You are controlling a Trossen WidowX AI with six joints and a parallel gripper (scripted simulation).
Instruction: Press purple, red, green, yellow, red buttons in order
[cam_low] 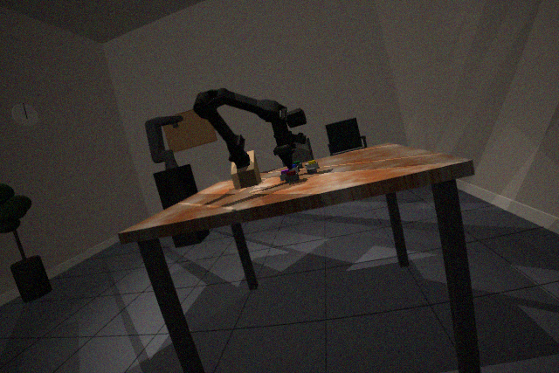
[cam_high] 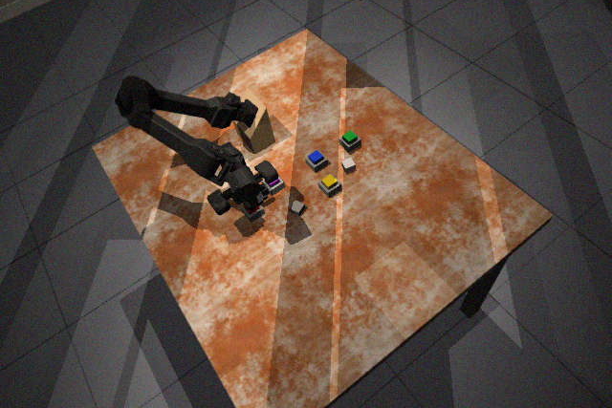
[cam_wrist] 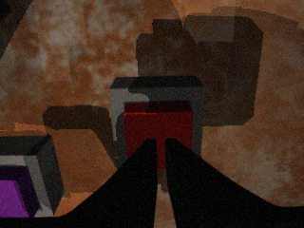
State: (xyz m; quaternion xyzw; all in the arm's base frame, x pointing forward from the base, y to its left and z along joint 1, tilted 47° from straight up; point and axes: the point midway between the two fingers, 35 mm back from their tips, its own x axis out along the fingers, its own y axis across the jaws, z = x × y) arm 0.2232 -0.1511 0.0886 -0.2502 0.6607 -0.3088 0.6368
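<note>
My gripper tip is 20 mm above the red button. Round my gripper tip: purple button (40 mm behind, 100 mm to the left, 20 mm below); then grey block (80 mm ahead, 100 mm to the left, 40 mm below); then yellow button (80 mm ahead, 210 mm to the left, 20 mm below).
</note>
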